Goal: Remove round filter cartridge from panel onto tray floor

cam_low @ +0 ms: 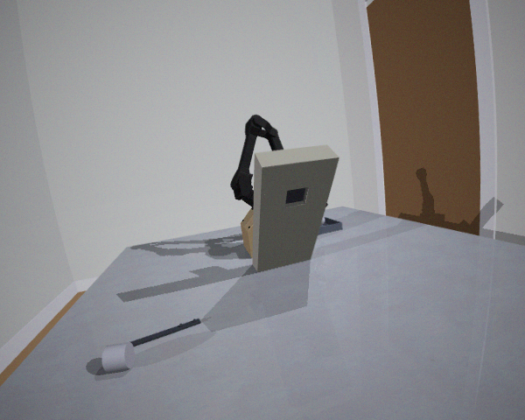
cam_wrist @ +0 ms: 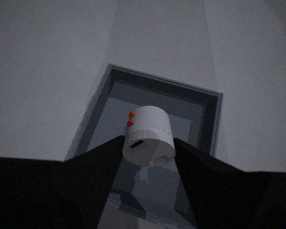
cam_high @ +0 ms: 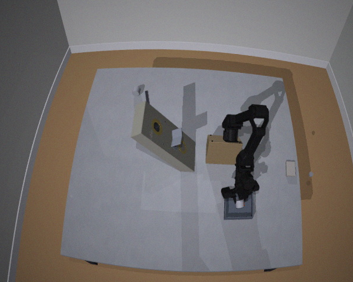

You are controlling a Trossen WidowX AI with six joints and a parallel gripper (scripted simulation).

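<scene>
Now: the round filter cartridge right at my gripper tip. Round my gripper tip: dark tray 1 cm to the left, 4 cm below; beige block 34 cm behind, 18 cm to the right, 4 cm below; service panel 36 cm ahead, 31 cm to the right, 13 cm above.
</scene>
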